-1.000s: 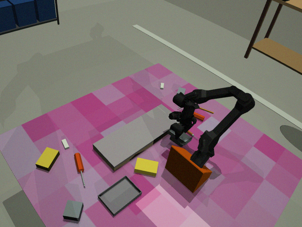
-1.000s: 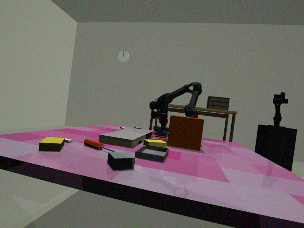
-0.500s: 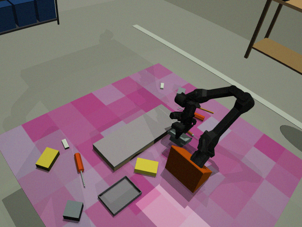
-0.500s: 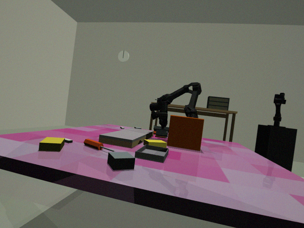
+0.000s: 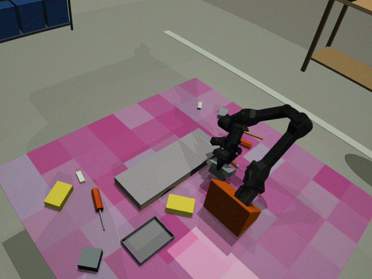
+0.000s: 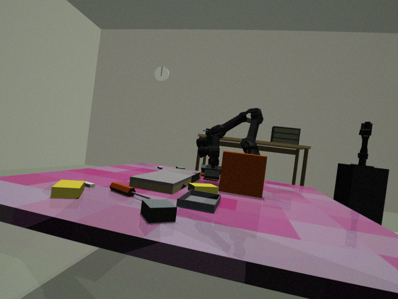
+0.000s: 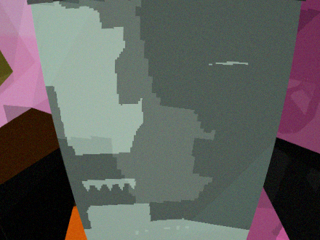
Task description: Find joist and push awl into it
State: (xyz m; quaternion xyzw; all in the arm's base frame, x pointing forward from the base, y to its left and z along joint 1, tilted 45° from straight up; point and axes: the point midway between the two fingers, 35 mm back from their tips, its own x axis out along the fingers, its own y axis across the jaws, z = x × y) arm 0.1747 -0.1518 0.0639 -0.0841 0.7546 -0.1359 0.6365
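My gripper tip is 120 mm to the left of the awl, 60 mm above it and 20 mm past it. The rest, counted from my gripper tip: indicator light (30 mm below, 30 mm behind, 20 mm to the left); then thin stick (370 mm to the right, 70 mm below, 70 mm ahead); then stud finder (20 mm below, 10 mm to the left, 10 mm behind).
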